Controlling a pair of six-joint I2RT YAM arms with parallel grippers.
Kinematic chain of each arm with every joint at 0, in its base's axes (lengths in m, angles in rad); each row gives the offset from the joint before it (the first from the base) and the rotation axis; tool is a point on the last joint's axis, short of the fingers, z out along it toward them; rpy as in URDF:
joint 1: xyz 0 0 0.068 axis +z
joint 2: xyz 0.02 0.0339 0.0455 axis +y
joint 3: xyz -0.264 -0.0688 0 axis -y
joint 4: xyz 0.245 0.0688 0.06 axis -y
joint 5: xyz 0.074 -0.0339 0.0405 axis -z
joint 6: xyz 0.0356 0 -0.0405 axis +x
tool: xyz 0 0 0 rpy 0 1.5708 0
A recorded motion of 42 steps. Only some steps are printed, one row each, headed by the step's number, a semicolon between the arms.
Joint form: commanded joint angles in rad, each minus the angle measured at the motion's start. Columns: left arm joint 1, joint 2, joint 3, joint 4, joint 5, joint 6; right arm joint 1, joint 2, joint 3, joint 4, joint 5, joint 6.
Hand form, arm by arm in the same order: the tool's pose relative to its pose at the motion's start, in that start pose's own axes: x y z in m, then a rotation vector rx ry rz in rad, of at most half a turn. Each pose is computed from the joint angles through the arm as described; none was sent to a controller.
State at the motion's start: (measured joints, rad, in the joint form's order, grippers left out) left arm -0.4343 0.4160 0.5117 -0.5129 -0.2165 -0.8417; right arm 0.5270 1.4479 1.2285 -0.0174 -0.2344 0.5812
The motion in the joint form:
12: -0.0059 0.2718 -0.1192 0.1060 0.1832 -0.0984; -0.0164 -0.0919 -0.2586 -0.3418 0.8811 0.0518
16: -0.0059 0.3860 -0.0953 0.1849 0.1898 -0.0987; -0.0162 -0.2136 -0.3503 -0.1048 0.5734 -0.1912
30: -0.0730 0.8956 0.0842 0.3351 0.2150 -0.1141; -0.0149 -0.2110 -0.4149 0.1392 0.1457 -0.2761
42: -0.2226 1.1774 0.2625 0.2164 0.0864 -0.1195; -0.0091 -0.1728 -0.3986 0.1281 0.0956 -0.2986
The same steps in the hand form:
12: 0.0433 0.0191 0.0549 -0.1024 0.3232 -0.0588; 0.0703 -0.0767 -0.0416 1.0137 -0.0759 -0.0524
16: 0.0424 0.0122 0.0709 -0.1073 0.3354 -0.0585; 0.0640 -0.0573 -0.0526 0.6334 -0.0569 -0.1918
30: 0.0643 -0.0152 0.1455 -0.1999 0.5030 -0.0146; 0.0694 -0.0451 -0.0422 0.1722 -0.0115 -0.2611
42: 0.1075 -0.0400 0.1781 -0.3631 0.6007 0.1610; 0.0733 -0.0460 -0.0333 0.1351 0.0433 -0.2774

